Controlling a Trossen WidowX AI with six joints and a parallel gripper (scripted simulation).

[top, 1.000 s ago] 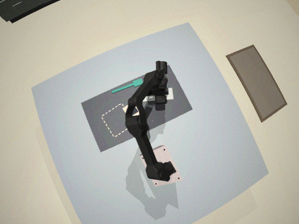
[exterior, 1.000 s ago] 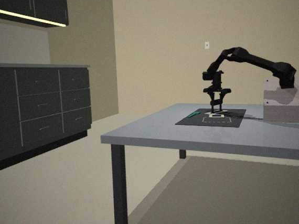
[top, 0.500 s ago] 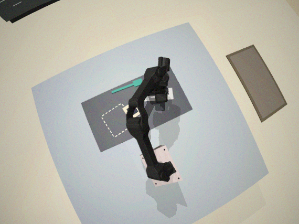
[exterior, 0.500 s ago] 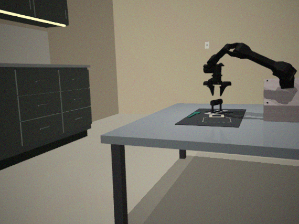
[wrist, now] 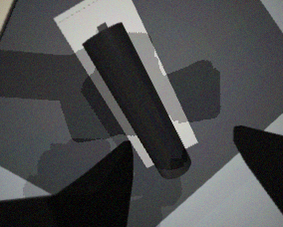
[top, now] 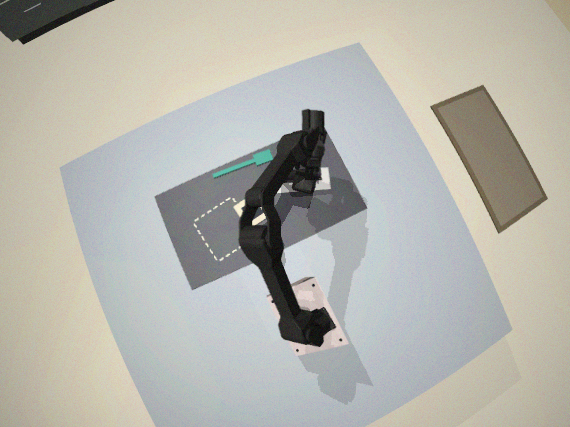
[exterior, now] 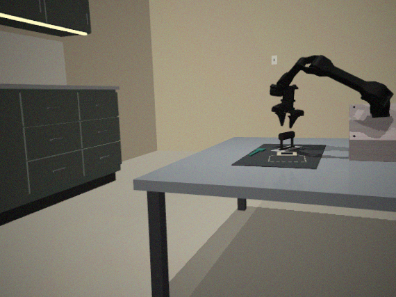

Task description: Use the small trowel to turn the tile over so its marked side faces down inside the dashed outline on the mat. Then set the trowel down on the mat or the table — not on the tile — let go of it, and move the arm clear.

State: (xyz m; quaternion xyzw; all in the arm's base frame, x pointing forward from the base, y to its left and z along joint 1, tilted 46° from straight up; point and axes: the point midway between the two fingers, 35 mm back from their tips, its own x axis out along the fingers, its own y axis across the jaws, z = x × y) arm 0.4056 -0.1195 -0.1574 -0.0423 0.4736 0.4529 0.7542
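The tile lies 21 cm to the left of my gripper tip, 11 cm below it and 2 cm behind it. The rest, counted from my gripper tip: teal trowel (14 cm to the left, 13 cm ahead, 11 cm below).
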